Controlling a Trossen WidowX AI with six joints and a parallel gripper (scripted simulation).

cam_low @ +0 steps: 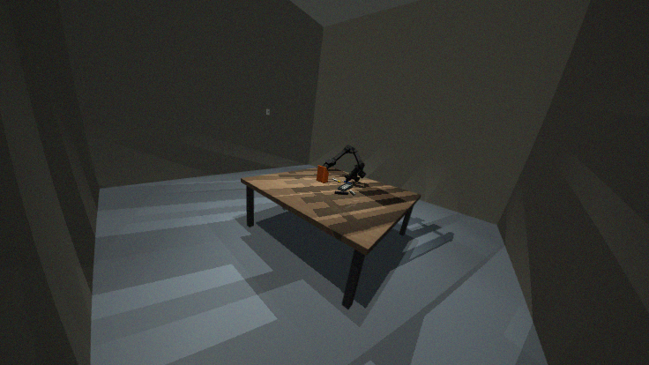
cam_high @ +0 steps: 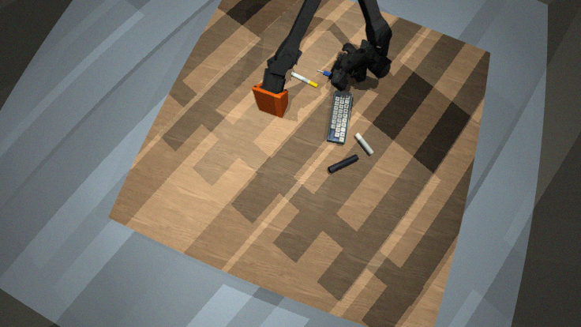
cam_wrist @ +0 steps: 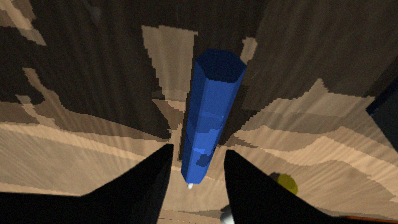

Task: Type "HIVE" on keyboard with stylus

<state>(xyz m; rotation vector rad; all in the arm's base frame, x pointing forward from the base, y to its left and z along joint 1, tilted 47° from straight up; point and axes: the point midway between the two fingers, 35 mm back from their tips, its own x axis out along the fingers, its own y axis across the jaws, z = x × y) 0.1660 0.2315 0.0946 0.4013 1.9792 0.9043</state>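
My gripper tip is now 80 mm past the yellow marker and 70 mm to the left of it. Also, from my gripper tip: dark cylinder 180 mm ahead, 330 mm to the right; white cylinder 230 mm ahead, 230 mm to the right; blue hexagonal stylus 20 mm behind.
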